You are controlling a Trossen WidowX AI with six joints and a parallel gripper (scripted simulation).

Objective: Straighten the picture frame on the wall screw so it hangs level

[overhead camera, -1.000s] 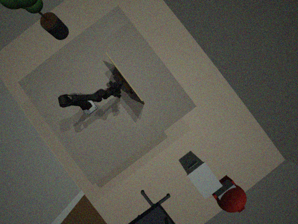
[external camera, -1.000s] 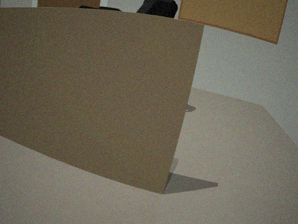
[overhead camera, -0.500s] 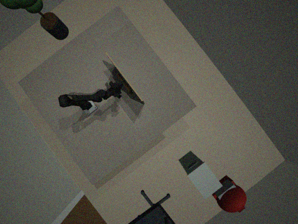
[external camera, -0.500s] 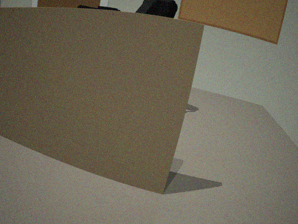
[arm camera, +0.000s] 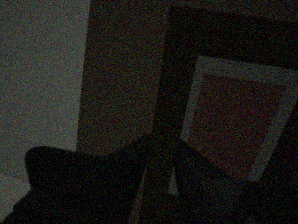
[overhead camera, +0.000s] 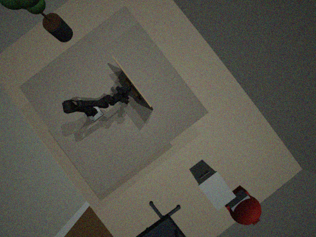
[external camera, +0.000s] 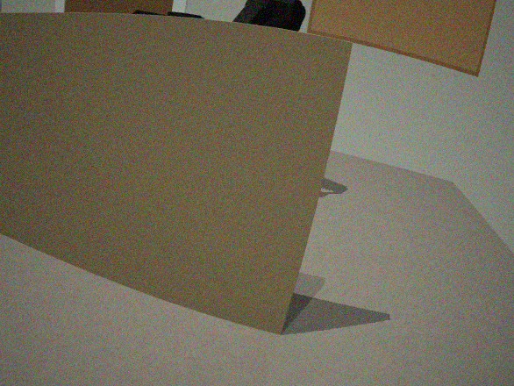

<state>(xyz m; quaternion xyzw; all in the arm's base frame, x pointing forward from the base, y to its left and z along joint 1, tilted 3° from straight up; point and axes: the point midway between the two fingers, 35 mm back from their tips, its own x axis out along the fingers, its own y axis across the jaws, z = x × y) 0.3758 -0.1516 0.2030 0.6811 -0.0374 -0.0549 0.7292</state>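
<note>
Now: the picture frame 10 mm to the right of my gripper tip and 50 mm below it. Round my gripper tip: wall panel 20 mm ahead, 10 mm to the left, 70 mm below.
</note>
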